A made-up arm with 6 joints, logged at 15 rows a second.
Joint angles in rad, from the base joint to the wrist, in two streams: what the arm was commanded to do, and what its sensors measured. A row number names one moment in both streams.
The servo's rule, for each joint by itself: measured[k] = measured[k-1] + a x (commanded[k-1-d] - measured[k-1]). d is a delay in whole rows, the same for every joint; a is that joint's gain. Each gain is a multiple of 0.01, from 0.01 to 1. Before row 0 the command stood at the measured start. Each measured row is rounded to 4 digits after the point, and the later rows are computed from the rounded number. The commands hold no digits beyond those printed.
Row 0, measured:
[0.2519 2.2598 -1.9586 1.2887 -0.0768 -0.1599]
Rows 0 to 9, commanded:
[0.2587 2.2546 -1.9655 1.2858 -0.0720 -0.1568]
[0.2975 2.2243 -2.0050 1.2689 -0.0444 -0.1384]
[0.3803 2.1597 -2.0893 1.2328 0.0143 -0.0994]
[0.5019 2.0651 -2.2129 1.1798 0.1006 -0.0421]
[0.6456 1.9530 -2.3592 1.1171 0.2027 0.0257]
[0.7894 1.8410 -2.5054 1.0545 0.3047 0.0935]
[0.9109 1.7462 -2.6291 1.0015 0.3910 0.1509]
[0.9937 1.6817 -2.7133 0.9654 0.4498 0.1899]
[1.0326 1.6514 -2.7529 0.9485 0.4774 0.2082]
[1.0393 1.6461 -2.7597 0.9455 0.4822 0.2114]
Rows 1 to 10, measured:
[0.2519 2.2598 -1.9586 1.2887 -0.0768 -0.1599]
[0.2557 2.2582 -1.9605 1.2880 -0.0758 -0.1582]
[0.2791 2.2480 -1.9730 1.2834 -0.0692 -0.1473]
[0.3358 2.2215 -2.0056 1.2713 -0.0517 -0.1210]
[0.4288 2.1746 -2.0636 1.2493 -0.0197 -0.0776]
[0.5502 2.1081 -2.1464 1.2176 0.0270 -0.0208]
[0.6842 2.0280 -2.2469 1.1785 0.0853 0.0421]
[0.8112 1.9435 -2.3539 1.1360 0.1495 0.1019]
[0.9134 1.8650 -2.4545 1.0951 0.2126 0.1503]
[0.9802 1.8009 -2.5381 1.0599 0.2682 0.1821]
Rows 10 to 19, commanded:
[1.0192 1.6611 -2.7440 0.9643 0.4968 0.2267]
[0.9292 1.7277 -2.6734 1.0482 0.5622 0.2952]
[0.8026 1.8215 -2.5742 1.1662 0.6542 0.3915]
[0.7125 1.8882 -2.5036 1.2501 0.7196 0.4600]
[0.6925 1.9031 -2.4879 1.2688 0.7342 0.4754]
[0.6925 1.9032 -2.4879 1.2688 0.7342 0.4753]
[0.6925 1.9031 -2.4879 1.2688 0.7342 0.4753]
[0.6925 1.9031 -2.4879 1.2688 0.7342 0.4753]
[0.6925 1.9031 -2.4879 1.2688 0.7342 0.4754]
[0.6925 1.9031 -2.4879 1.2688 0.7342 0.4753]
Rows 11 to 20, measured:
[1.0133 1.7545 -2.6001 1.0324 0.3131 0.1982]
[1.0166 1.7265 -2.6404 1.0161 0.3517 0.2139]
[0.9677 1.7269 -2.6496 1.0238 0.3959 0.2586]
[0.8752 1.7553 -2.6285 1.0580 0.4501 0.3317]
[0.7841 1.7952 -2.5935 1.1041 0.5067 0.4023]
[0.7328 1.8276 -2.5639 1.1436 0.5545 0.4425]
[0.7102 1.8503 -2.5426 1.1736 0.5922 0.4605]
[0.7003 1.8661 -2.5273 1.1964 0.6220 0.4686]
[0.6959 1.8772 -2.5163 1.2138 0.6456 0.4723]
[0.6940 1.8850 -2.5083 1.2270 0.6642 0.4740]

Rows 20 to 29, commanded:
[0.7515 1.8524 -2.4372 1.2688 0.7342 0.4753]
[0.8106 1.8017 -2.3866 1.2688 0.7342 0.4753]
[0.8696 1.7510 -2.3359 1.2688 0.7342 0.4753]
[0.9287 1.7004 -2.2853 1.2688 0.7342 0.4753]
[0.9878 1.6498 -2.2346 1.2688 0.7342 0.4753]
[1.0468 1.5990 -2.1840 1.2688 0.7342 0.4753]
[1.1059 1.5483 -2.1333 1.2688 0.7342 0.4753]
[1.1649 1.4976 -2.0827 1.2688 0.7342 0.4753]
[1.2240 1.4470 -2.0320 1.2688 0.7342 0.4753]
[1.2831 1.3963 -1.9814 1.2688 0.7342 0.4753]
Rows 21 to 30, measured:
[0.6932 1.8904 -2.5026 1.2370 0.6789 0.4747]
[0.7258 1.8790 -2.4843 1.2446 0.6905 0.4750]
[0.7733 1.8558 -2.4569 1.2504 0.6997 0.4752]
[0.8272 1.8244 -2.4230 1.2548 0.7069 0.4753]
[0.8840 1.7872 -2.3844 1.2582 0.7126 0.4753]
[0.9421 1.7460 -2.3425 1.2607 0.7171 0.4753]
[1.0007 1.7019 -2.2981 1.2626 0.7207 0.4753]
[1.0596 1.6558 -2.2520 1.2641 0.7235 0.4753]
[1.1186 1.6083 -2.2046 1.2652 0.7257 0.4753]
[1.1776 1.5599 -2.1563 1.2661 0.7275 0.4753]

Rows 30 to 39, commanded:
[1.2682 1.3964 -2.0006 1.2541 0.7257 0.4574]
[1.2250 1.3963 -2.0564 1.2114 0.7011 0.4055]
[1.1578 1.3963 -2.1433 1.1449 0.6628 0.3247]
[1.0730 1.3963 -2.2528 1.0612 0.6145 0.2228]
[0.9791 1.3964 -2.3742 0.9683 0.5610 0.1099]
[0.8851 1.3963 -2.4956 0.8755 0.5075 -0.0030]
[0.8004 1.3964 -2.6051 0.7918 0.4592 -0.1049]
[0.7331 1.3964 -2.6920 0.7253 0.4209 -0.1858]
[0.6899 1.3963 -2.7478 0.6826 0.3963 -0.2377]
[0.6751 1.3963 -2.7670 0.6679 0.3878 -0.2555]
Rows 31 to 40, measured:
[1.2367 1.5108 -2.1073 1.2667 0.7289 0.4753]
[1.2543 1.4765 -2.0774 1.2637 0.7282 0.4655]
[1.2379 1.4524 -2.0715 1.2511 0.7225 0.4325]
[1.1930 1.4356 -2.0916 1.2256 0.7100 0.3732]
[1.1258 1.4238 -2.1367 1.1861 0.6899 0.2905]
[1.0436 1.4156 -2.2032 1.1338 0.6628 0.1912]
[0.9548 1.4098 -2.2851 1.0718 0.6302 0.0844]
[0.8683 1.4058 -2.3747 1.0046 0.5943 -0.0197]
[0.7926 1.4030 -2.4635 0.9376 0.5579 -0.1111]
[0.7351 1.4010 -2.5431 0.8764 0.5240 -0.1807]

